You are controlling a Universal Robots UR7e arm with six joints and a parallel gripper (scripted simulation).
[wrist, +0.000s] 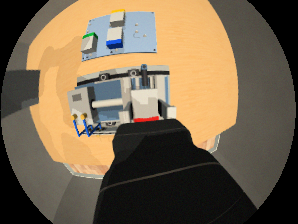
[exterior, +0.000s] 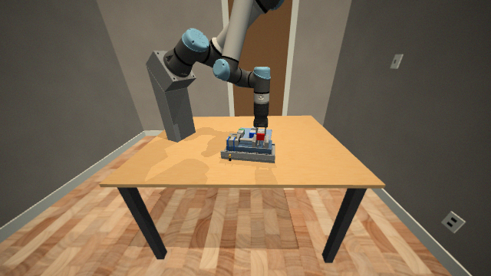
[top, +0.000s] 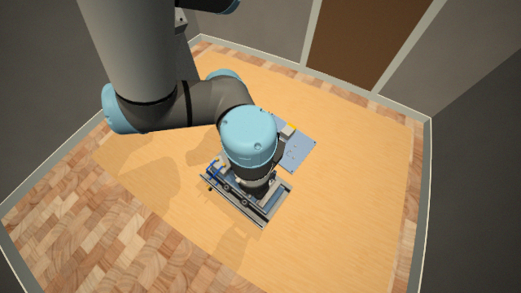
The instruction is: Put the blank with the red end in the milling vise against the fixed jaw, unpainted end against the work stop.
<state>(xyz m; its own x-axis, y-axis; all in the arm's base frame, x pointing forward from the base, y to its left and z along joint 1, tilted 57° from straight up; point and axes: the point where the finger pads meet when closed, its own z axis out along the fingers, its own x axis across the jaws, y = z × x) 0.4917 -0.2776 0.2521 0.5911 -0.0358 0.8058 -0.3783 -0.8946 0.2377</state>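
Right now the red-ended blank is 20 mm below my hand. Round my hand: fixed jaw: 30 mm ahead, 10 mm to the right, 60 mm below; milling vise: 50 mm behind, 40 mm to the left, 100 mm below; work stop: 30 mm ahead, 40 mm to the left, 50 mm below.
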